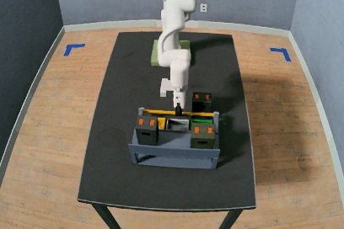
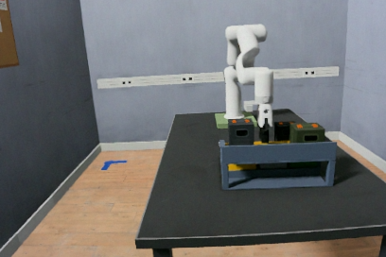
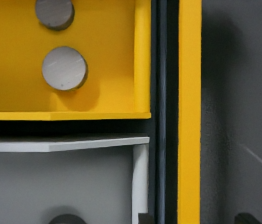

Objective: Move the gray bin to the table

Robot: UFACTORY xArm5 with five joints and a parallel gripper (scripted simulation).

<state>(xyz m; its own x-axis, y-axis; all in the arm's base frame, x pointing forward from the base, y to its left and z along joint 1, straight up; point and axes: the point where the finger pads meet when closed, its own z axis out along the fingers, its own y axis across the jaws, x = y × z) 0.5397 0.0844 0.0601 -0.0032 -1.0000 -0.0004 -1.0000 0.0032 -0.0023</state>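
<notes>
My hand is 30 mm above the yellow bar. Round my hand: blue-gray shelf (130 mm ahead, 20 mm below); then green bin (110 mm to the left, 100 mm ahead, 50 mm below); then gray open bin (110 mm ahead, 50 mm below).
</notes>
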